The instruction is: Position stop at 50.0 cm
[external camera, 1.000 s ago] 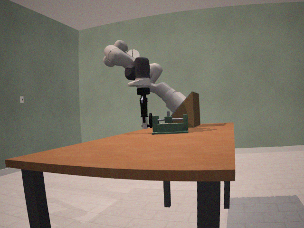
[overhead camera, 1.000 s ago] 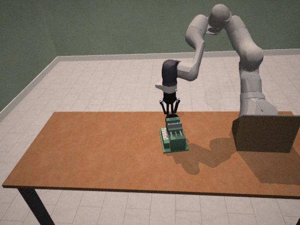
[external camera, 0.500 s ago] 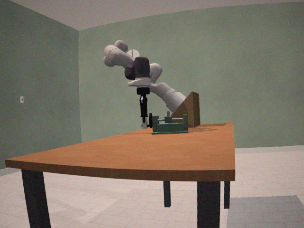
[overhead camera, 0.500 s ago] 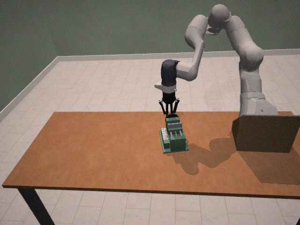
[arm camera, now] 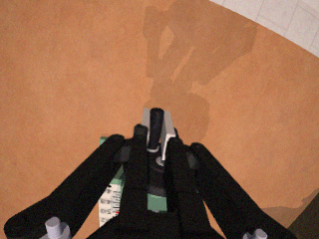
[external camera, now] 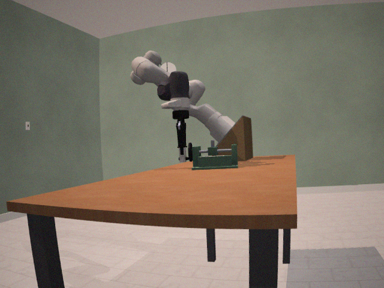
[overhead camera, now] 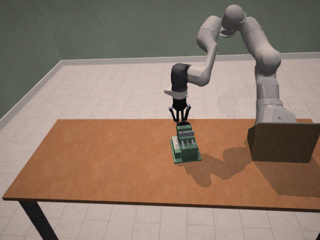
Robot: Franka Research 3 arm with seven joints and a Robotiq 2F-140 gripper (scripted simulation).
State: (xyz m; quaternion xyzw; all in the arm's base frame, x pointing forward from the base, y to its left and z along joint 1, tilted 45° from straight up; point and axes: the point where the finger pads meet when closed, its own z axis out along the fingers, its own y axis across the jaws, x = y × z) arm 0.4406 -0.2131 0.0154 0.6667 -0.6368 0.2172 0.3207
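My hand is 10 mm past the black handwheel, 20 mm to the right of it and 10 mm above it. Also, from my hand: sliding stop block (20 mm behind, 140 mm to the left, 30 mm above).
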